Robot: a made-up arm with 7 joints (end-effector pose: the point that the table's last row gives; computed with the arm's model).
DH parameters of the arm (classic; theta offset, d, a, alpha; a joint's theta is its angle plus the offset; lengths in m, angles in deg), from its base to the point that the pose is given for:
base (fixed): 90 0.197 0.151 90
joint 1: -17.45 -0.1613 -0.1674 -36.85
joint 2: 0 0.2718 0.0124 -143.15
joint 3: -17.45 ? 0.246 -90
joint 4: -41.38 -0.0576 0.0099 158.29
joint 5: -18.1 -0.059 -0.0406 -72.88
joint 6: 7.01 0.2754 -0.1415 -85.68
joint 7: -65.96 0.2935 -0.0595 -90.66
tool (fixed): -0.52 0.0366 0 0
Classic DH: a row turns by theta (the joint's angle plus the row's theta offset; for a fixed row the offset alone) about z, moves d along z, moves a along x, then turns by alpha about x.
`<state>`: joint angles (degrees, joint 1 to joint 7).
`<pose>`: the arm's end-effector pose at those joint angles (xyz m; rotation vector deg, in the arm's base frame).
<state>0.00 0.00 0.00 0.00 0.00 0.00 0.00</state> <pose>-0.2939 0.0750 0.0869 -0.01 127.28 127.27</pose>
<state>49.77 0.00 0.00 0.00 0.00 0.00 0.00</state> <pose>-0.2939 0.1860 0.0679 -0.01 61.90 169.01</pose>
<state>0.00 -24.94 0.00 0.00 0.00 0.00 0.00</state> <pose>-0.2628 0.0421 0.0538 10.04 136.46 95.42</pose>
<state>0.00 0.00 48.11 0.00 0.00 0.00 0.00</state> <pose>-0.2939 -0.1650 0.1734 -0.02 168.11 64.34</pose>
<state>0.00 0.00 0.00 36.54 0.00 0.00 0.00</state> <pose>-0.4050 0.1843 0.0869 35.08 106.31 106.30</pose>
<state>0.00 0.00 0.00 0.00 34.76 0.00 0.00</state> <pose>-0.0890 0.0142 0.1320 40.94 -121.10 -101.74</pose>
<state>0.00 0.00 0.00 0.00 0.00 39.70 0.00</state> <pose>-0.2380 -0.0735 0.2408 -13.92 148.60 75.03</pose>
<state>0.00 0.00 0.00 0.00 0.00 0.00 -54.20</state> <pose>-0.3482 0.1081 0.0870 47.82 -94.09 -94.96</pose>
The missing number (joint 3, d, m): 0.2402
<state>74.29 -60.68 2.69 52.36 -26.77 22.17 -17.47</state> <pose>-0.2248 0.5444 0.1535 105.60 68.58 76.79</pose>
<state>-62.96 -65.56 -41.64 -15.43 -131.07 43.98 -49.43</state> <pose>-0.0634 0.3418 -0.3937 42.40 95.33 49.39</pose>
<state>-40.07 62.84 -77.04 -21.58 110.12 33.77 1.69</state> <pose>0.3366 0.2648 0.8189 -106.56 7.01 87.58</pose>
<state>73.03 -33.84 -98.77 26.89 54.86 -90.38 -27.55</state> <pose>-0.3948 -0.0041 0.5483 -85.30 -123.95 76.25</pose>
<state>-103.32 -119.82 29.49 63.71 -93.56 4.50 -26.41</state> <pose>0.0744 0.2253 0.8667 -127.04 -19.28 -33.03</pose>
